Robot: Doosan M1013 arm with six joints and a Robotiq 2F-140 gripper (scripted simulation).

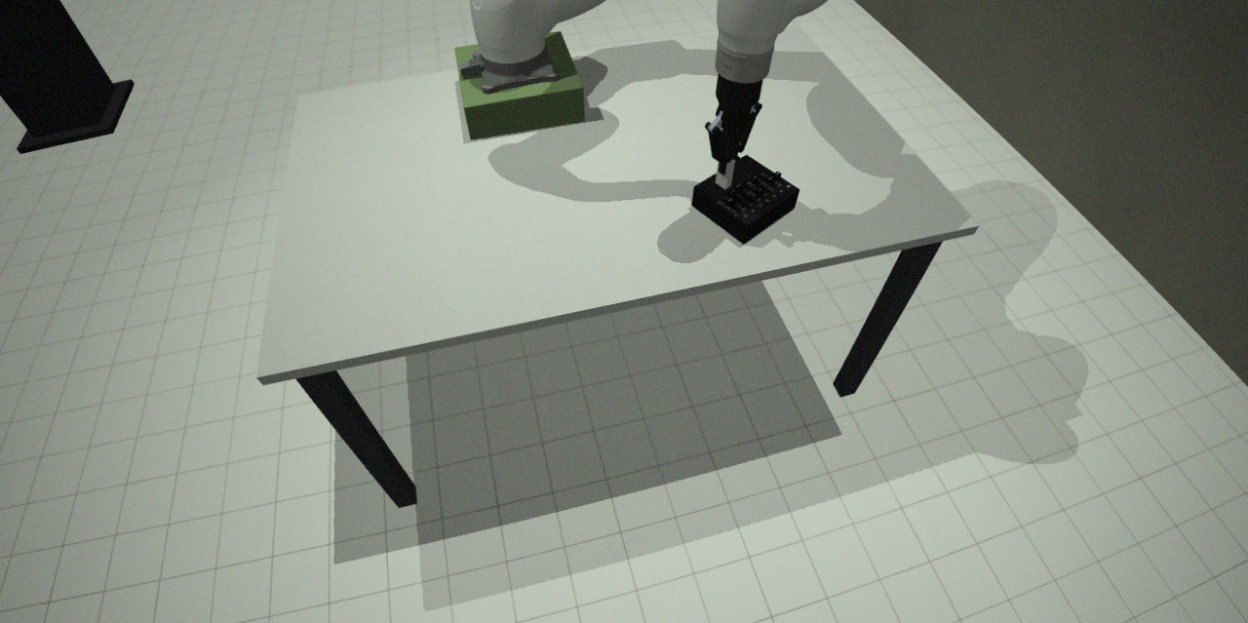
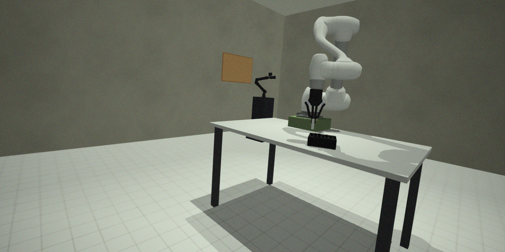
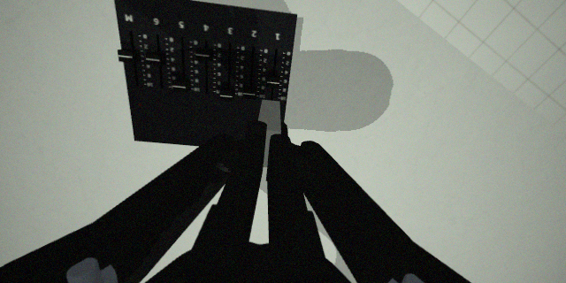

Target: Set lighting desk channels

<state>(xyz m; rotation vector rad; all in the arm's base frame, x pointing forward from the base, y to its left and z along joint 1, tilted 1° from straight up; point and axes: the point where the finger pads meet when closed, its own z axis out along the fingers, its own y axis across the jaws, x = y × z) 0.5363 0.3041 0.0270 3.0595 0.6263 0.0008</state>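
Right now the channel 1 fader cap is 2 cm ahead of my hand, 1 cm to the left of it and 6 cm below it. The rest, counted from my hand: channel 3 fader cap: 1 cm behind, 4 cm to the left, 6 cm below; then channel 4 fader cap: 1 cm ahead, 8 cm to the left, 6 cm below; then channel 2 fader cap: 2 cm to the left, 6 cm below.
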